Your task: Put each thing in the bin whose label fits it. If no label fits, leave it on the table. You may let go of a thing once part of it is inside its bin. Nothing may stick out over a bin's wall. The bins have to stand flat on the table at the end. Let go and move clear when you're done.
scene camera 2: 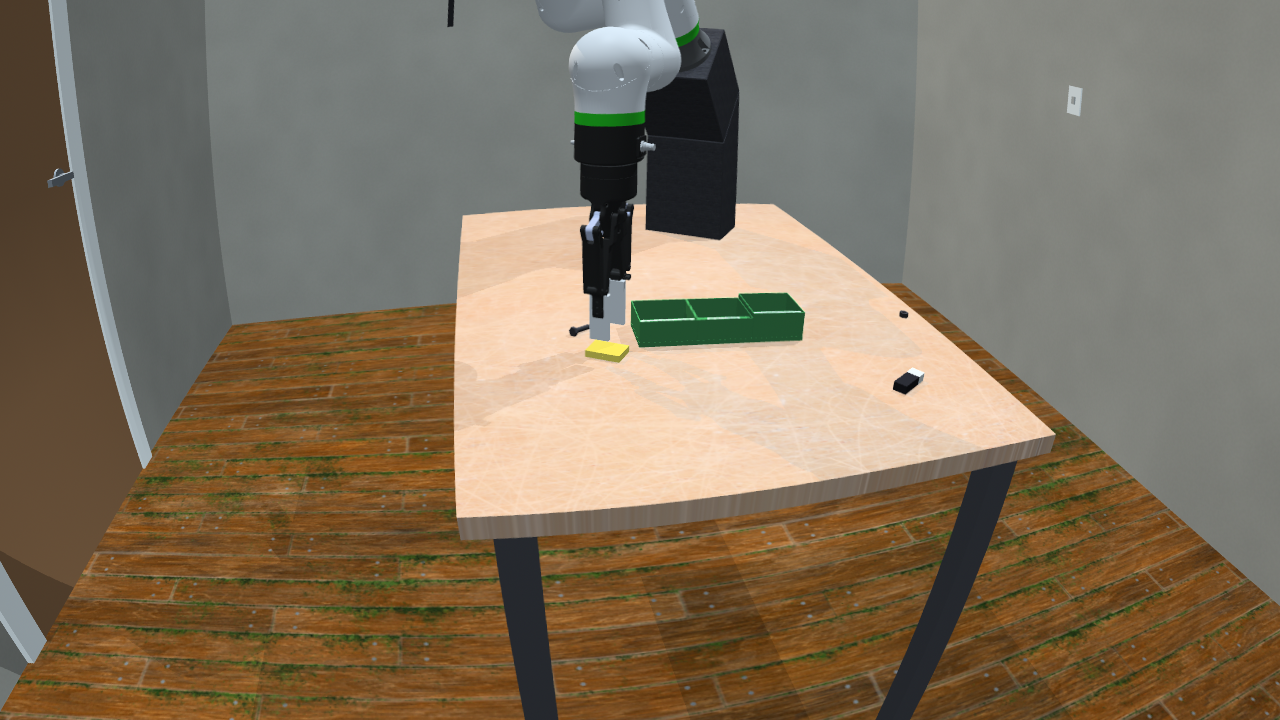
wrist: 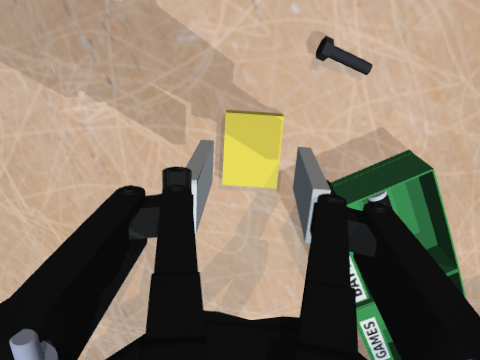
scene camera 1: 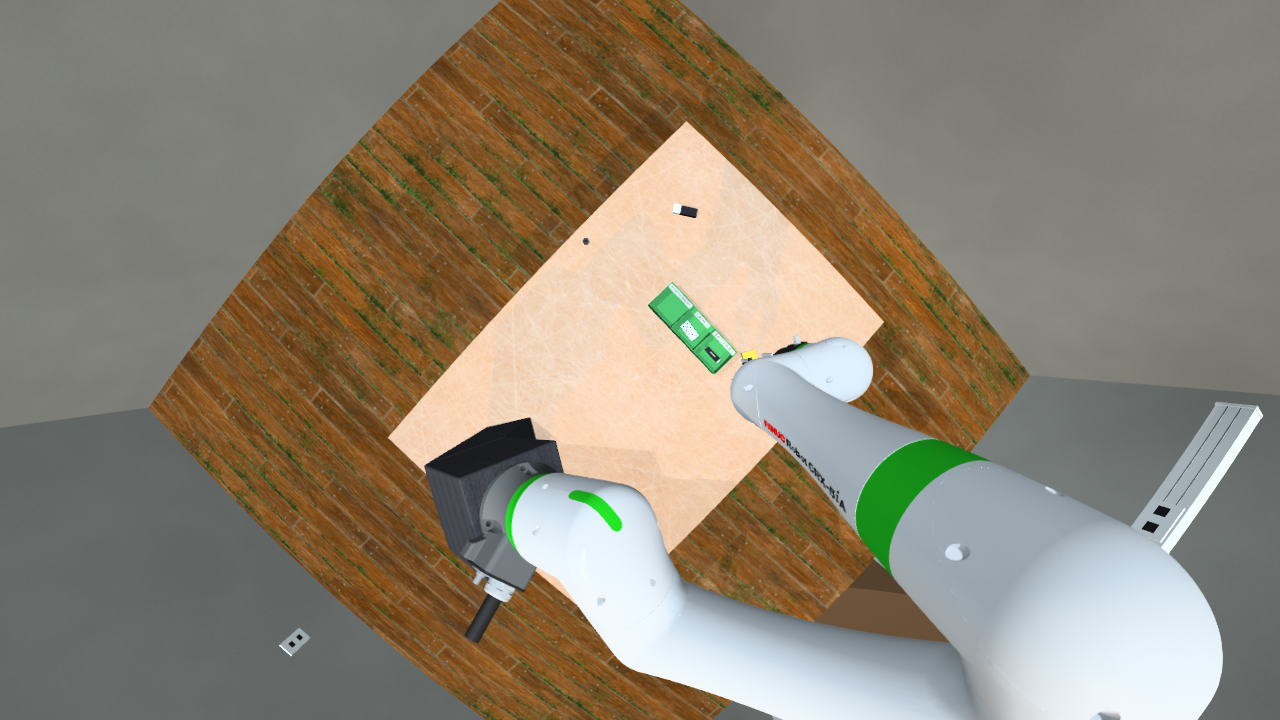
Scene:
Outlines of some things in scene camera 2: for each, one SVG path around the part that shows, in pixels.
My gripper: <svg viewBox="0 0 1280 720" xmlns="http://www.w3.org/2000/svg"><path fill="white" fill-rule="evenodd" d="M638 162L620 166L595 166L580 163L580 195L592 204L589 224L581 225L583 293L589 294L590 339L608 342L610 340L610 323L618 325L626 323L626 280L631 279L631 274L626 274L626 271L631 269L632 218L634 212L634 204L627 204L626 201L633 199L637 195Z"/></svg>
A green bin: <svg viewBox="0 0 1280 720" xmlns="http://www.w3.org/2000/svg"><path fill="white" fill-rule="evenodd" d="M805 312L788 293L738 293L736 298L631 301L630 323L639 348L802 341Z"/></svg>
A yellow block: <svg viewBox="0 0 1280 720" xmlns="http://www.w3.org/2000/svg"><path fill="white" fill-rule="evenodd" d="M585 357L620 363L629 353L629 345L595 340L585 350Z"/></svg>

